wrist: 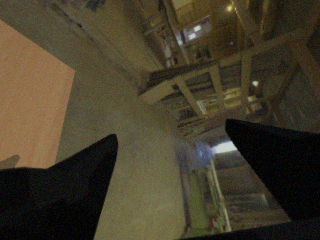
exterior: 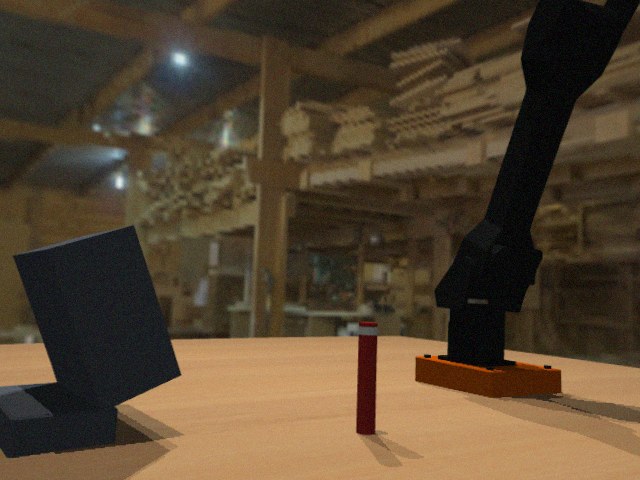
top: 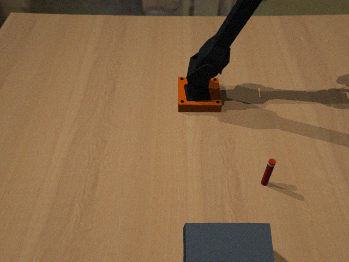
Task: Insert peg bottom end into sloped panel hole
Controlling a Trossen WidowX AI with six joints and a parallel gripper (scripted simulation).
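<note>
Now: the round red peg 31 cm ahead of my gripper tip, 43 cm to the right of it and 32 cm below it. The rest, counted from my gripper tip: sloped panel 46 cm ahead, 56 cm to the right, 30 cm below; then low foot 49 cm ahead, 56 cm to the right, 37 cm below.
</note>
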